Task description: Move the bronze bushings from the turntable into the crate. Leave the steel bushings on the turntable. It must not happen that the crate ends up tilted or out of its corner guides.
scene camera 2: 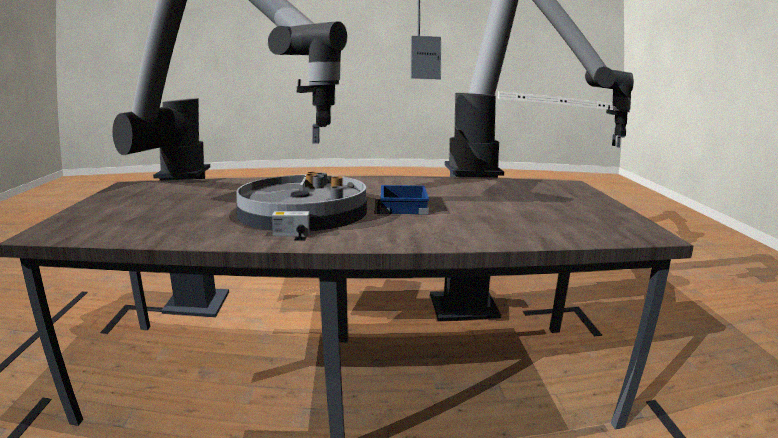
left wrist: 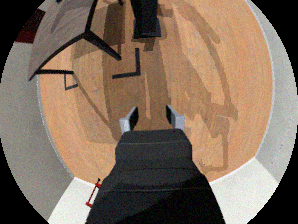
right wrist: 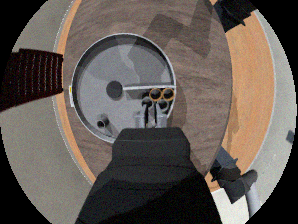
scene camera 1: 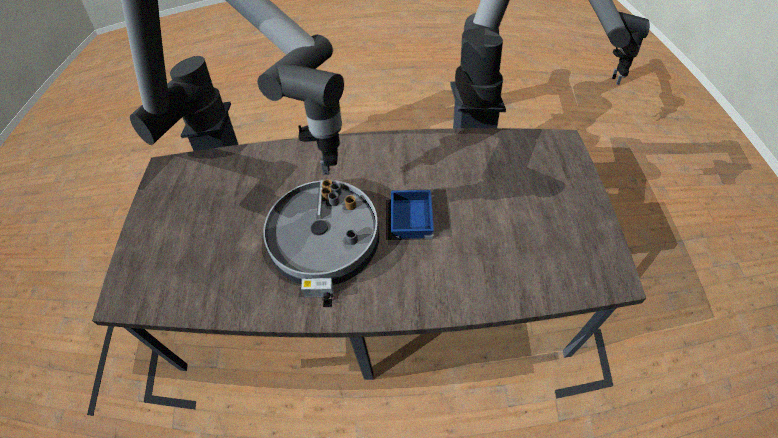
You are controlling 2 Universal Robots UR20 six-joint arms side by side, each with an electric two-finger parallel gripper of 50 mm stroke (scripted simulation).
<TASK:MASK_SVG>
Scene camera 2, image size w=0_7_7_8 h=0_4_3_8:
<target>right gripper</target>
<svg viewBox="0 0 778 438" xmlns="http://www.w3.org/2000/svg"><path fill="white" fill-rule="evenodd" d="M335 91L313 92L312 105L316 106L316 124L312 125L312 144L319 144L320 127L326 127L331 123L330 110L331 105L335 105Z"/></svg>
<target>blue crate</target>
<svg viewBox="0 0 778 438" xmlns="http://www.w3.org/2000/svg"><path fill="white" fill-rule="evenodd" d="M381 185L382 208L390 208L390 214L419 214L419 208L427 208L429 197L425 186Z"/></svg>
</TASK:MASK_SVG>
